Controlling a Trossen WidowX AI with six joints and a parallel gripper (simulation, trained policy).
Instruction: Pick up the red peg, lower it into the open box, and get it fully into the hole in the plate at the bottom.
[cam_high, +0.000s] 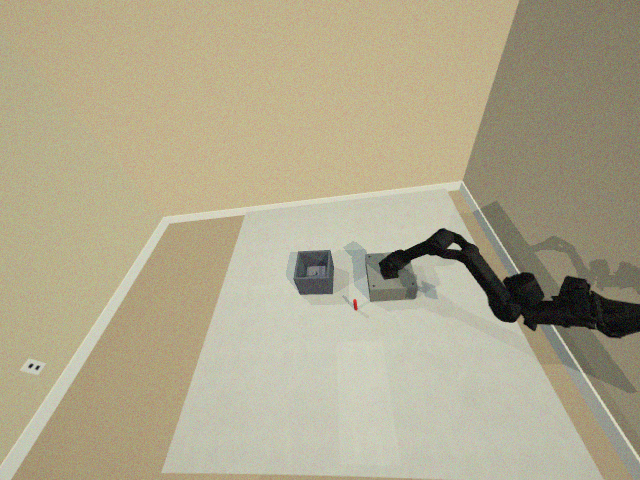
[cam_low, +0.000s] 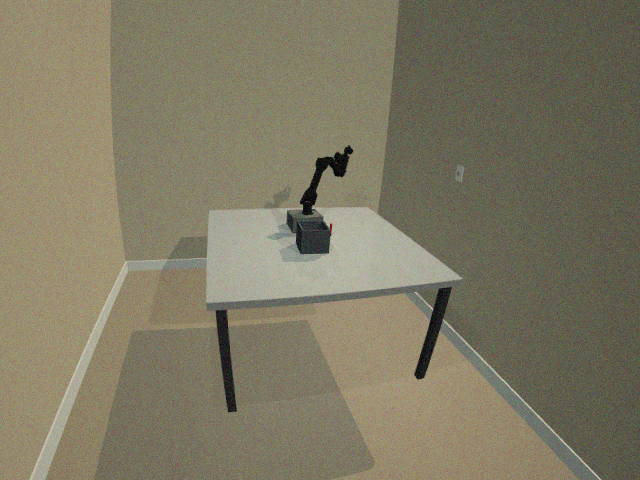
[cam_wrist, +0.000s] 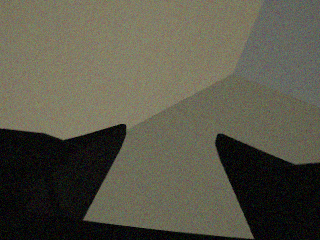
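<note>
The red peg lies 55 cm ahead of my gripper tip, 45 cm below it and 34 cm to the right of it. Also, from my gripper tip: light grey plate: 71 cm ahead, 53 cm to the right, 45 cm below.
</note>
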